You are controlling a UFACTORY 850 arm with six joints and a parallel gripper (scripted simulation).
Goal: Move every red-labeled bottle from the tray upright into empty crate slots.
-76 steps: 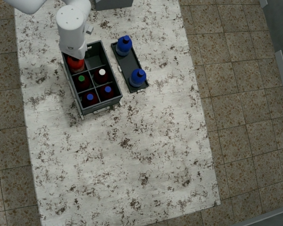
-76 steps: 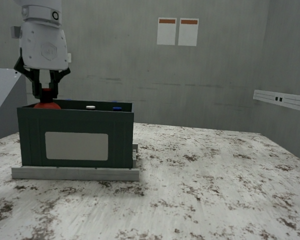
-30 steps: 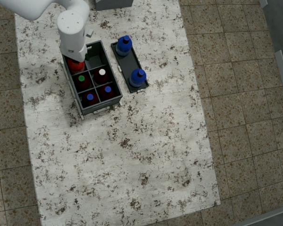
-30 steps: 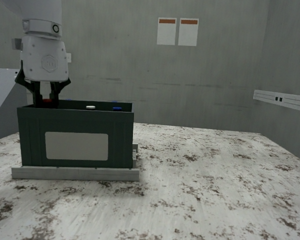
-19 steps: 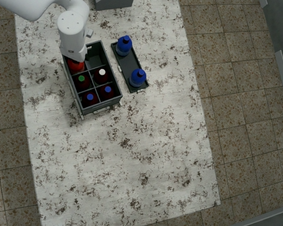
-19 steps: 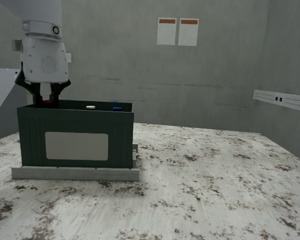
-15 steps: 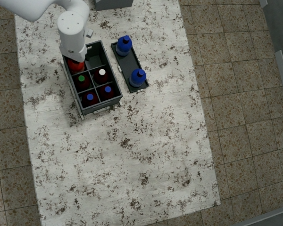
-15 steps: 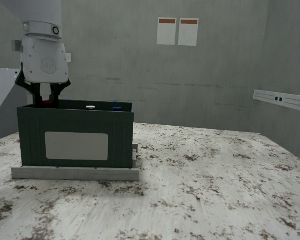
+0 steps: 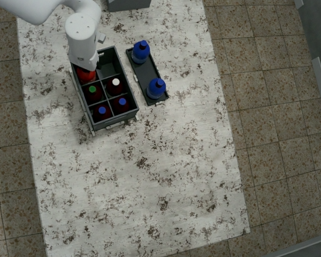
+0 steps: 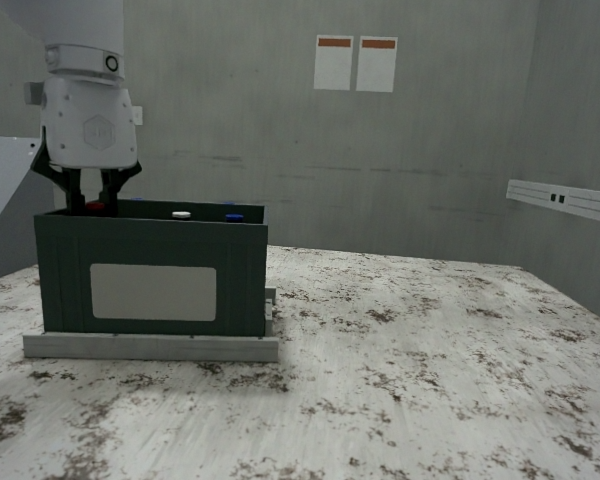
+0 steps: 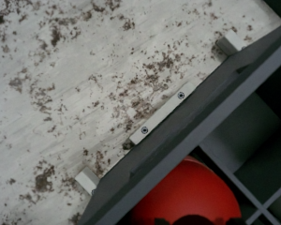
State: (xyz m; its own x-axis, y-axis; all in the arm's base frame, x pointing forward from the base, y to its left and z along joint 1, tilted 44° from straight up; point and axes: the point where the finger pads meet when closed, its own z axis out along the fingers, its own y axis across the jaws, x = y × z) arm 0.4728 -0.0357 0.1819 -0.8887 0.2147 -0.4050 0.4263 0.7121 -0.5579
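My gripper is now 70 mm above the red-labeled bottle. From my hand the other things lie so: tray: 20 mm behind, 270 mm to the left, 170 mm below; then blue bottle: 110 mm behind, 230 mm to the left, 90 mm below; then dark crate: 70 mm ahead, 70 mm to the left, 100 mm below.
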